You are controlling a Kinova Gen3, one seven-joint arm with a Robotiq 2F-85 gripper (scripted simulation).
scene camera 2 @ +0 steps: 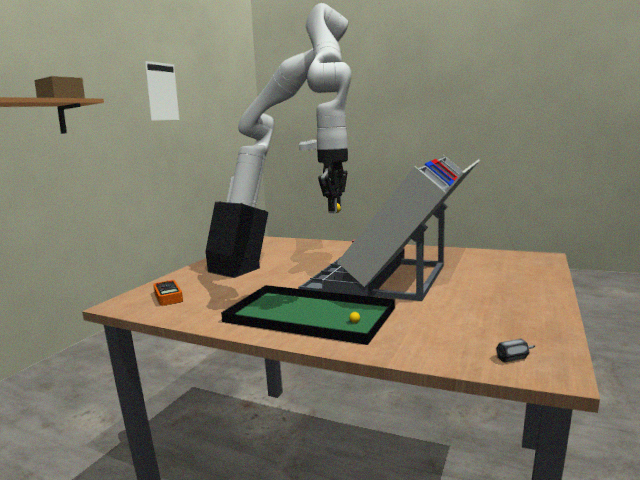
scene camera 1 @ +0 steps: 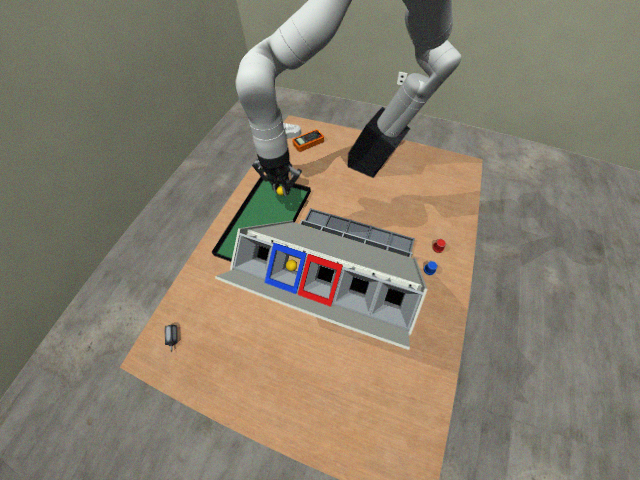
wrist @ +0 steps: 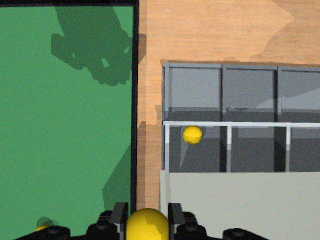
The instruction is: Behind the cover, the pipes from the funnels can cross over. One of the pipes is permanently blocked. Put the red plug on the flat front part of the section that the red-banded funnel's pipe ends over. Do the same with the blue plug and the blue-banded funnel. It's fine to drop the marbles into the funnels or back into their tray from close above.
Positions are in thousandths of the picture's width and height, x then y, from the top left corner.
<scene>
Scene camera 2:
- gripper: 524, 443
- green tray: 490, 653
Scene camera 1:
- gripper: 441, 401
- green tray: 410, 430
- grey cover: 604, 549
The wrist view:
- gripper: 461, 915
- green tray: 239, 319
</scene>
